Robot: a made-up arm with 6 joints.
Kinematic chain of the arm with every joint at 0, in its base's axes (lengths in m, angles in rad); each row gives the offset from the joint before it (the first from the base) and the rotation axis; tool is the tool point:
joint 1: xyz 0 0 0.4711 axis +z
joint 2: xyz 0 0 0 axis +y
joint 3: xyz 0 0 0.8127 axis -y
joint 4: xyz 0 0 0 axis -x
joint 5: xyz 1.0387 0 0 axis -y
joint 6: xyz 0 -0.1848 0 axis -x
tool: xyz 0 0 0
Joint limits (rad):
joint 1: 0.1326..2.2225
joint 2: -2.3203..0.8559
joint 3: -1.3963..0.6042
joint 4: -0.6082..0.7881
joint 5: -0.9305..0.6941
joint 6: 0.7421..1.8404
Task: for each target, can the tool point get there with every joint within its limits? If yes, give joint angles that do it. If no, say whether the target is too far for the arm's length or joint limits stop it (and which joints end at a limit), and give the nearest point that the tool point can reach.
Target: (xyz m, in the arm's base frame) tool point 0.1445 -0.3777 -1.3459
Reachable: no: joint limits stop it (at a limit: joint 1, joint 2) | nearest point 0.4077 -0.1174 -0.0127 | short by 1.384 m
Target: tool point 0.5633 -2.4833 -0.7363
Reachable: no: too far | nearest point 0.3634 -1.6019 0.0132 | short by 1.174 m
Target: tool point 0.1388 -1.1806 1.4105
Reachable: yes | joints 1.5321 -1.6128 0.3266 -0.0688 0.2132 1.6935
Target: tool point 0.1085 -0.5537 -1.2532
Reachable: no: joint limits stop it (at a limit: joint 1, joint 2) | nearest point 0.3768 -0.1362 -0.0022 | short by 1.346 m
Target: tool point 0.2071 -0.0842 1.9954
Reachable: yes | joints 1.9245 -0.7881 0.2824 0.4655 0.4146 0.8334
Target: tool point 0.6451 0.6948 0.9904
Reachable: yes | joints 1.0021 -0.0827 -0.2945 -0.4117 -0.7048 1.2755
